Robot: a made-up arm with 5 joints.
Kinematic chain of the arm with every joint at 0, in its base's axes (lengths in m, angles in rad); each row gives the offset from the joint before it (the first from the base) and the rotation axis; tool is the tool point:
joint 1: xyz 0 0 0.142 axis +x
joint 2: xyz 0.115 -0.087 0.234 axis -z
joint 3: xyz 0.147 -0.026 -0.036 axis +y
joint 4: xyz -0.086 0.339 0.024 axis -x
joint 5: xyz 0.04 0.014 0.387 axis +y
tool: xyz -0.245 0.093 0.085
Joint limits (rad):
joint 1: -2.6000..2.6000
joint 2: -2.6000..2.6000
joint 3: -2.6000..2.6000
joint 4: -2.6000..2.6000
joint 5: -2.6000..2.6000
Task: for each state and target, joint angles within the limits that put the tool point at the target. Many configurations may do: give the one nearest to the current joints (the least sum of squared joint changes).
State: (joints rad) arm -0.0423 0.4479 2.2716 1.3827 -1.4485
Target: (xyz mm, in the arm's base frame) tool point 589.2 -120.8 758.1
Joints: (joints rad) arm 0.8232 0.4611 2.1793 1.6752 -0.5958
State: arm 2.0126 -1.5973 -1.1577 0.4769 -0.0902
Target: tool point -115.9 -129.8 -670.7
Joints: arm 1.8305 -2.2072 -0.8447 0.3170 0.2669
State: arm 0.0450 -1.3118 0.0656 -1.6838 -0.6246
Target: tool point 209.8 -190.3 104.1
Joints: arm 0.2132 -1.5249 -0.3790 -2.0901 -0.2293
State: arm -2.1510 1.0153 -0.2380 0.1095 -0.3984
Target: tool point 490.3 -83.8 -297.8
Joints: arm -2.4184 1.1796 -0.5994 0.3184 -0.5923
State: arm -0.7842 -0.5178 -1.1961 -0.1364 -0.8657
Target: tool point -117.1 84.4 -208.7
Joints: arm -1.0757 -0.2332 -1.5941 0.2128 -0.7430
